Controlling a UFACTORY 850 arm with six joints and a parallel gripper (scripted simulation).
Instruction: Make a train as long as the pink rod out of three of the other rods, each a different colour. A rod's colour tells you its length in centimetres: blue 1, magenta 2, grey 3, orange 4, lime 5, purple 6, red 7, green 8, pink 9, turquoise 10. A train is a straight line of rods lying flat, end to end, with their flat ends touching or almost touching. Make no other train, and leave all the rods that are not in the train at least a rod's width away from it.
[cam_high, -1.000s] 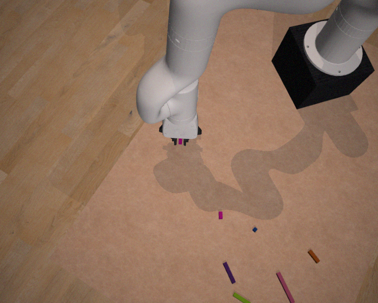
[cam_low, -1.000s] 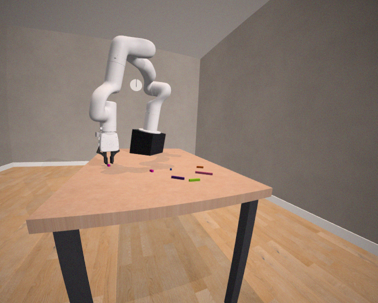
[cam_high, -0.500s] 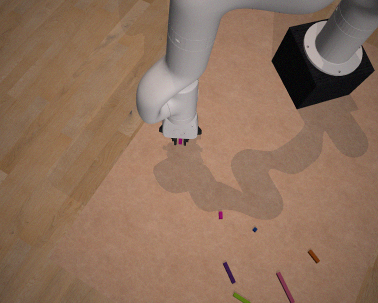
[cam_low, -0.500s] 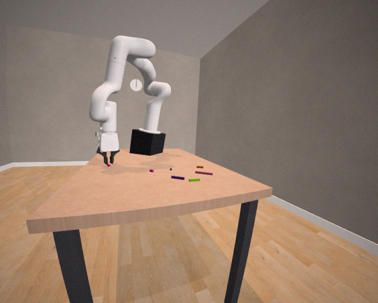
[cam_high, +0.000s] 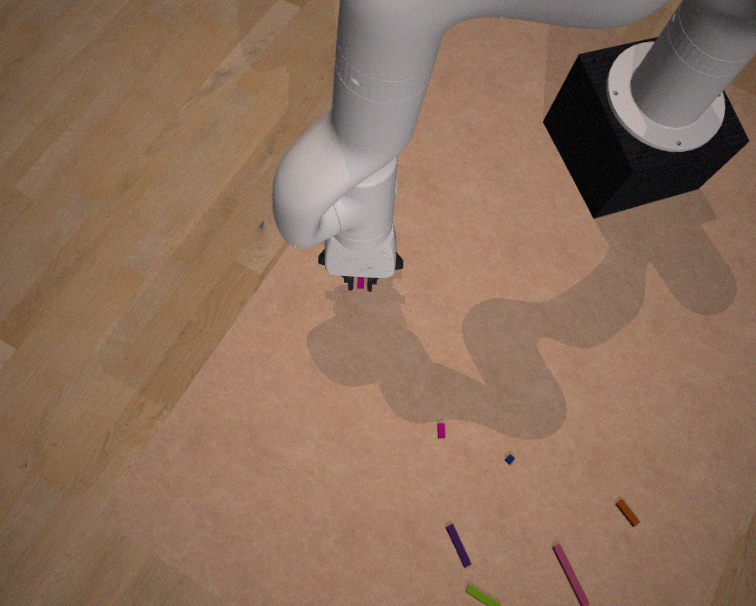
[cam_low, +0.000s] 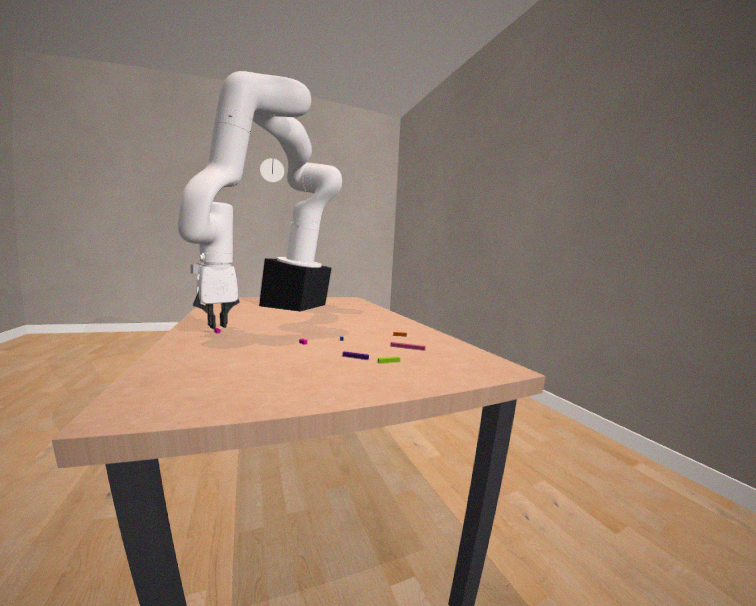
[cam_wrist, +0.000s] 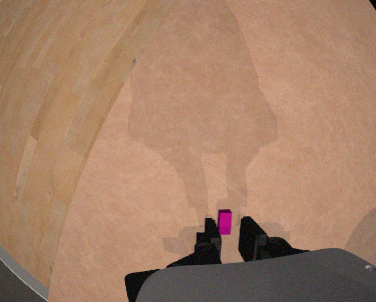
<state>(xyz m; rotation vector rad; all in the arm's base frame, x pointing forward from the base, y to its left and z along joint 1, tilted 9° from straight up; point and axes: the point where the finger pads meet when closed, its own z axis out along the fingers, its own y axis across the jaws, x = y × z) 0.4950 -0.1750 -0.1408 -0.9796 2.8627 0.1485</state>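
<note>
My hand is 340 mm to the right of the blue rod, 60 mm short of it and 30 mm above it. Also, from my hand: lime rod 430 mm to the left, 240 mm ahead, 30 mm below; purple rod 360 mm to the left, 210 mm ahead, 30 mm below; orange rod 520 mm to the left, 30 mm below, 20 mm ahead.
</note>
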